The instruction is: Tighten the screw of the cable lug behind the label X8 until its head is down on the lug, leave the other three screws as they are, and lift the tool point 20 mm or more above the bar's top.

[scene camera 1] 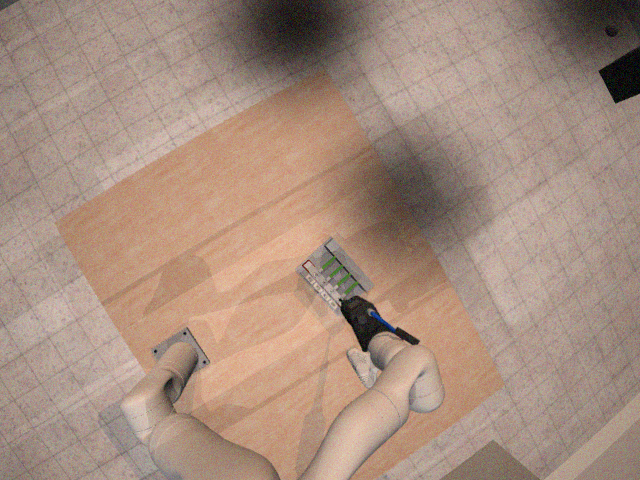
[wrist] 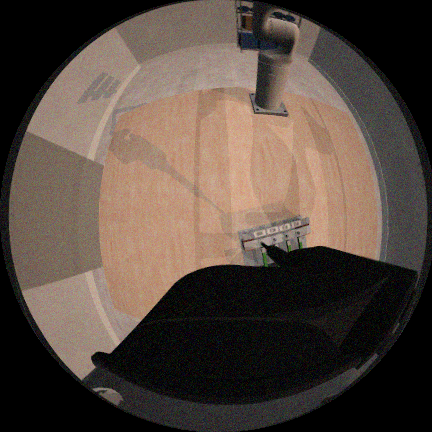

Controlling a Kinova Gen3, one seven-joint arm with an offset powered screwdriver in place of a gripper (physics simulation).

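Frame: origin at the arm's base, x ahead, y left, z up, level; millimetres.
Where they show: hand, its tool point: (scene camera 1: 340,299) (wrist: 261,243); arm's base, origin of its link: (scene camera 1: 182,357) (wrist: 266,102).
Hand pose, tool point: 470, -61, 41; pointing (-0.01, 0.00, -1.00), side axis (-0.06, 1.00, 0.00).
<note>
Each offset is from my tool point to the top centre of the thing, as dx, dy, dz. "*": to the spot under its first point. Level surfaces: height alone.
The terminal block {* +89, +15, -4} (scene camera 1: 364,279) (wrist: 254,257) lies on the wooden table. Its silver bar (scene camera 1: 308,265) (wrist: 250,244) carries cable lugs with screws and green cables {* +21, +103, -3} (scene camera 1: 329,263) (wrist: 265,257). A row of four white labels {-34, +42, -10} (scene camera 1: 316,287) (wrist: 272,230) runs along one side; their text is too small to read, so I cannot tell which is X8. My black screwdriver {+0, +0, +64} (scene camera 1: 340,300) (wrist: 263,244) has its tip at the end lug, leftmost in the wrist view. The tip hides that screw, and I cannot tell its head height or whether the tip touches it. The tool has no fingers.
The arm's base plate (scene camera 1: 201,357) (wrist: 280,113) is bolted to the table {dz -52} (scene camera 1: 170,206) (wrist: 165,240) away from the block. The pale arm (scene camera 1: 361,418) (wrist: 271,75) reaches over the table. A shelf (wrist: 239,30) stands behind the base in the wrist view.
</note>
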